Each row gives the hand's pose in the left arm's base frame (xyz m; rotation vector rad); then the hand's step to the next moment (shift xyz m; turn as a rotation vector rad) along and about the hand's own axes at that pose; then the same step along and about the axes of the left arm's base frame.
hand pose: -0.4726 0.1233 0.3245 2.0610 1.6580 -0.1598
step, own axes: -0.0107 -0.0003 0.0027 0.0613 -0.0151 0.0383
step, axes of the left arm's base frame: -0.0025 -0.0106 0.0017 0.0094 0.0398 -0.0615
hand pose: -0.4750 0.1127 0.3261 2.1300 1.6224 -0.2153
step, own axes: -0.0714 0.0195 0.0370 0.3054 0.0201 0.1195
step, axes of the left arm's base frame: 0.0027 -0.0827 -0.0002 0.1265 0.2101 -0.2187
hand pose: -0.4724 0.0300 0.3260 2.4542 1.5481 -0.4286
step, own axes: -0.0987 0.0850 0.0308 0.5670 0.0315 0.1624
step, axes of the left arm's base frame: 0.0326 -0.1296 0.0076 0.2375 0.4119 -0.3504
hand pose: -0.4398 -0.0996 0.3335 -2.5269 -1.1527 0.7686
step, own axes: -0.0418 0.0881 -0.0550 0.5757 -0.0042 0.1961
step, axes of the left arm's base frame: 0.0629 -0.0900 0.0221 0.2011 0.4423 -0.3659
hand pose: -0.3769 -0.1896 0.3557 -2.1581 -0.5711 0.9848
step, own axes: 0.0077 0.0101 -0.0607 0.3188 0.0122 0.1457
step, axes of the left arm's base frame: 0.0532 -0.0265 0.0178 0.0839 0.2502 -0.2310
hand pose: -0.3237 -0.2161 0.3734 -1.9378 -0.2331 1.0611
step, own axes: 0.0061 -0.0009 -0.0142 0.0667 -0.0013 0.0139
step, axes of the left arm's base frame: 0.0147 -0.0050 0.0005 0.0309 0.0444 -0.0414
